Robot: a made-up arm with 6 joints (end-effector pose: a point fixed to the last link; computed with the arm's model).
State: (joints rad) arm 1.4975 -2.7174 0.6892 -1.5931 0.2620 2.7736
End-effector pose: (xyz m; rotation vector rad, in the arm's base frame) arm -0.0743 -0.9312 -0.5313 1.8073 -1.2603 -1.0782
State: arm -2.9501 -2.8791 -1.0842 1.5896 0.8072 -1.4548
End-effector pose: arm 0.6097 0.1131 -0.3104 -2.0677 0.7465 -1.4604
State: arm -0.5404 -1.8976 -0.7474 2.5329 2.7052 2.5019
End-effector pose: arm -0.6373 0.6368 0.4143 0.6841 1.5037 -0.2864
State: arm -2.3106 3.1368 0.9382 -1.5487 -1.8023 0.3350
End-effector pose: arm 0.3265 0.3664 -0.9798 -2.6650 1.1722 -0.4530
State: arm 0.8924 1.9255 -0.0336 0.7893 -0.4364 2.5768
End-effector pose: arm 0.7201 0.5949 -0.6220 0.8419 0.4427 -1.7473
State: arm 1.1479 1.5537 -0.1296 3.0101 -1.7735 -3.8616
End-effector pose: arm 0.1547 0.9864 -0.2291 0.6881 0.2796 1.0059
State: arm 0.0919 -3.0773 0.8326 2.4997 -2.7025 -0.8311
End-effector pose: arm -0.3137 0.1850 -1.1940 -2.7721 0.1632 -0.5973
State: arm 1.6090 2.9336 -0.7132 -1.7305 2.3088 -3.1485
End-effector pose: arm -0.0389 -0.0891 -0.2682 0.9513 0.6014 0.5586
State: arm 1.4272 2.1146 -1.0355 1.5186 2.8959 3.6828
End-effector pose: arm 0.0654 0.3554 -0.5377 -1.5720 -1.7213 0.9403
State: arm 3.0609 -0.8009 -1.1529 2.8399 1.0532 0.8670
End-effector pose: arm 0.2088 -0.2717 0.8253 -0.6701 1.7783 0.3908
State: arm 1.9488 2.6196 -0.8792 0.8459 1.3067 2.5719
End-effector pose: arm 0.1738 0.0401 -0.6390 0.3561 0.6869 -1.9982
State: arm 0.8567 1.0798 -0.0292 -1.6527 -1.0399 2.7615
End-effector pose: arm 0.5345 0.6499 0.1499 -0.5365 0.1253 2.0893
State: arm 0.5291 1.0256 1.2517 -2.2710 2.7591 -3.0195
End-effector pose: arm 1.0790 0.8294 0.6499 -0.7239 2.1835 -0.7328
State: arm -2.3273 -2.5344 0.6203 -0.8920 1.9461 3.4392
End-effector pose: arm 0.5924 0.8709 -0.3737 -0.3132 1.8473 1.6814
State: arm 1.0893 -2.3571 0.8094 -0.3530 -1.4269 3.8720
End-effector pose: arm -0.3220 -1.1551 -0.3830 -1.6167 -0.4750 -2.4075
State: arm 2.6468 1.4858 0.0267 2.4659 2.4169 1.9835
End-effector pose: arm -1.1520 0.3857 -0.1401 -2.1430 0.7135 -1.4208
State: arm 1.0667 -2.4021 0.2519 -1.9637 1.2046 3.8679
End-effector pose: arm -0.5568 -0.7985 -0.0529 0.2776 -0.6283 -0.5289
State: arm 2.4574 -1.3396 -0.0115 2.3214 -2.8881 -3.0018
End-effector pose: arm 0.6835 -0.7916 0.9668 2.3586 0.1144 -1.5236
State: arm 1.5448 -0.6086 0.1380 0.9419 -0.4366 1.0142
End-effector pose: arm 0.1471 -0.3613 1.5195 -1.2500 -1.2095 0.4670
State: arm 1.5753 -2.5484 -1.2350 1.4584 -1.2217 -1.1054
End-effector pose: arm 0.0329 -0.6830 -0.0537 0.8585 -0.2052 0.3200
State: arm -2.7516 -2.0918 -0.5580 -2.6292 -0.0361 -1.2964
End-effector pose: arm 0.7390 0.0531 0.2151 0.9270 -1.3801 0.9001
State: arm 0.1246 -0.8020 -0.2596 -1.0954 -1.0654 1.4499
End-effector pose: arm -0.1587 -0.1426 0.9584 -0.5745 -0.2133 1.0179
